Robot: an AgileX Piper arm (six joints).
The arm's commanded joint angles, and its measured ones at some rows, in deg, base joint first. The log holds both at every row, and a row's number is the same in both.
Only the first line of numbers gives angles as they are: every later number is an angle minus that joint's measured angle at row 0.
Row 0, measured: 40.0 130.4 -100.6 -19.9 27.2 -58.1
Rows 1 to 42, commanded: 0.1 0.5 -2.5 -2.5 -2.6 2.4; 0.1 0.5 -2.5 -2.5 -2.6 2.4; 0.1 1.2 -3.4 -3.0 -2.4 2.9; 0.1 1.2 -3.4 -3.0 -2.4 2.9; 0.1 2.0 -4.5 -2.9 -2.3 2.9; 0.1 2.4 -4.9 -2.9 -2.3 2.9; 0.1 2.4 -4.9 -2.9 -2.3 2.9; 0.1 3.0 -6.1 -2.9 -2.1 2.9; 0.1 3.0 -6.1 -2.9 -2.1 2.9; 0.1 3.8 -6.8 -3.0 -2.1 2.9; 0.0 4.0 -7.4 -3.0 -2.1 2.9; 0.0 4.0 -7.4 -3.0 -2.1 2.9; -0.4 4.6 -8.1 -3.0 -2.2 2.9; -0.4 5.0 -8.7 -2.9 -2.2 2.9; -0.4 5.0 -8.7 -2.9 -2.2 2.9; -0.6 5.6 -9.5 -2.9 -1.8 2.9; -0.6 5.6 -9.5 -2.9 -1.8 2.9; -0.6 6.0 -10.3 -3.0 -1.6 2.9; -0.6 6.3 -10.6 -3.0 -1.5 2.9; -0.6 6.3 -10.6 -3.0 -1.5 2.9; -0.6 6.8 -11.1 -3.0 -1.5 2.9; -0.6 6.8 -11.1 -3.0 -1.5 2.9; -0.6 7.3 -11.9 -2.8 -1.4 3.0; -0.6 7.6 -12.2 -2.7 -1.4 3.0; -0.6 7.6 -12.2 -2.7 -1.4 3.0; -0.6 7.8 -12.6 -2.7 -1.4 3.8; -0.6 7.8 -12.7 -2.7 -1.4 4.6; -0.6 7.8 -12.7 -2.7 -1.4 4.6; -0.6 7.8 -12.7 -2.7 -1.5 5.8; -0.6 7.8 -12.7 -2.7 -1.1 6.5; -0.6 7.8 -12.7 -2.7 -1.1 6.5; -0.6 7.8 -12.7 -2.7 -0.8 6.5; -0.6 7.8 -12.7 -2.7 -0.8 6.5; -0.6 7.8 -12.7 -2.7 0.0 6.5; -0.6 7.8 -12.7 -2.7 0.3 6.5; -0.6 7.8 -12.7 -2.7 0.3 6.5; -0.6 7.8 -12.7 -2.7 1.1 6.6; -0.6 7.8 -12.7 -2.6 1.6 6.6; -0.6 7.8 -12.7 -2.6 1.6 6.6; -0.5 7.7 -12.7 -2.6 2.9 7.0; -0.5 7.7 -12.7 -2.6 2.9 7.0; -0.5 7.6 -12.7 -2.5 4.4 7.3
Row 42, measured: -0.5 8.3 -12.2 -2.2 2.4 6.1
